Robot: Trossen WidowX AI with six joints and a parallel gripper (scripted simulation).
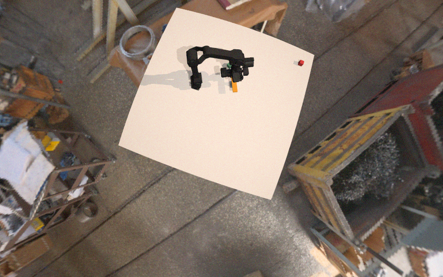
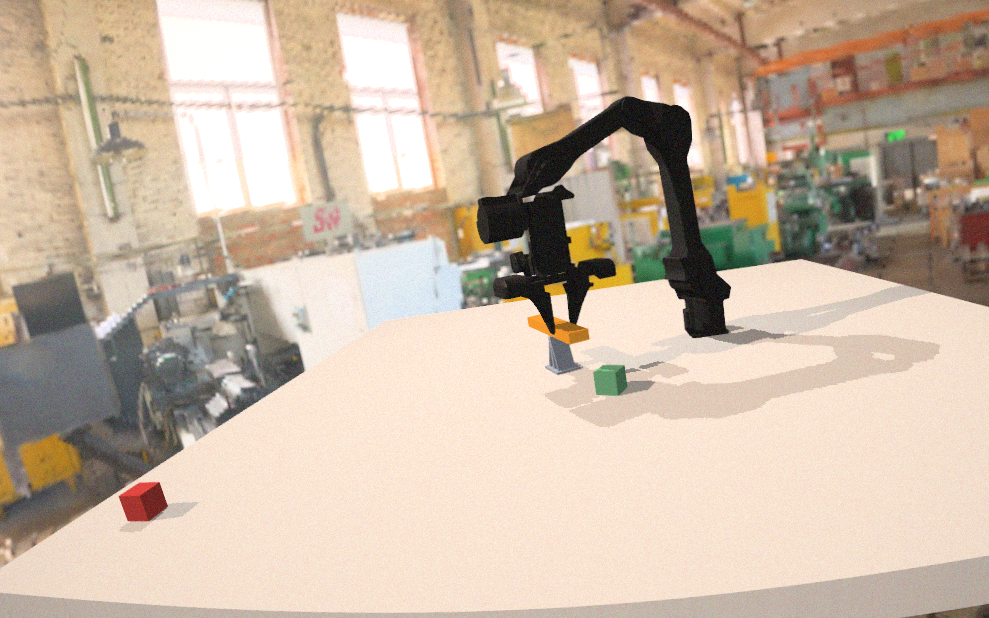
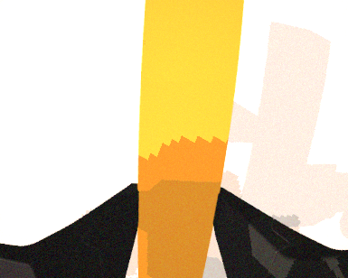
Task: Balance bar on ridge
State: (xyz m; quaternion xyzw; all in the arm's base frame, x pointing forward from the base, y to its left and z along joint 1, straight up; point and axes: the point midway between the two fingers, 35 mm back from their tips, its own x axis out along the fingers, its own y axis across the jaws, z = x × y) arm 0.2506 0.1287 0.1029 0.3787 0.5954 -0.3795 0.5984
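The orange bar lies 30 mm to the right of my gripper tip and 10 mm ahead of it. The rest, counted from my gripper tip: green cube: 110 mm to the left, 60 mm behind, 50 mm below; red cube: 490 mm ahead, 370 mm to the left, 50 mm below.
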